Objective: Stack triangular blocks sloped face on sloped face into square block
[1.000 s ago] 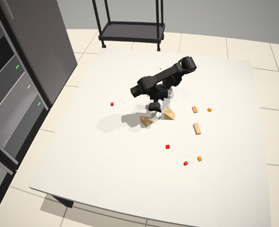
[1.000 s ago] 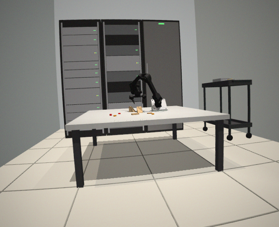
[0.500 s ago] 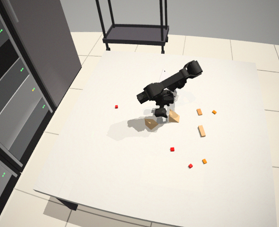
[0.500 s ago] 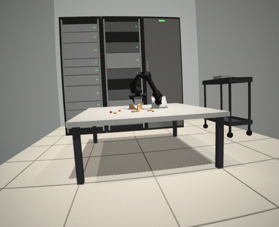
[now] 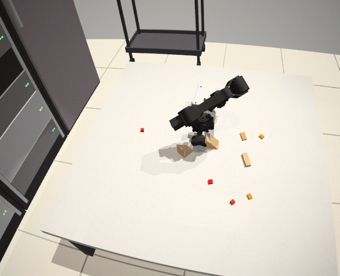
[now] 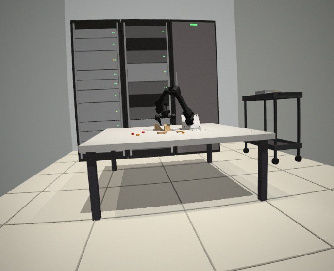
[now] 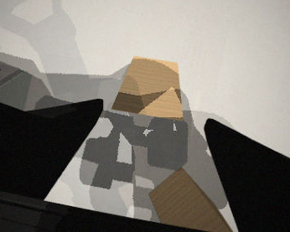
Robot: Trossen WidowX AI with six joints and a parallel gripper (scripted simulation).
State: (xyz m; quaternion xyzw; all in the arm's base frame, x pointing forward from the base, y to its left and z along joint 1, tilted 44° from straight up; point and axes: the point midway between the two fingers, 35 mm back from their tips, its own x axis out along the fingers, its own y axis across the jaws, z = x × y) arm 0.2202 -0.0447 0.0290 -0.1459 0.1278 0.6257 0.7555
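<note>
The triangular block is 2 cm to the left of my gripper tip and 3 cm below it. Round my gripper tip: tan plank: 9 cm ahead, 20 cm to the left, 4 cm below.
</note>
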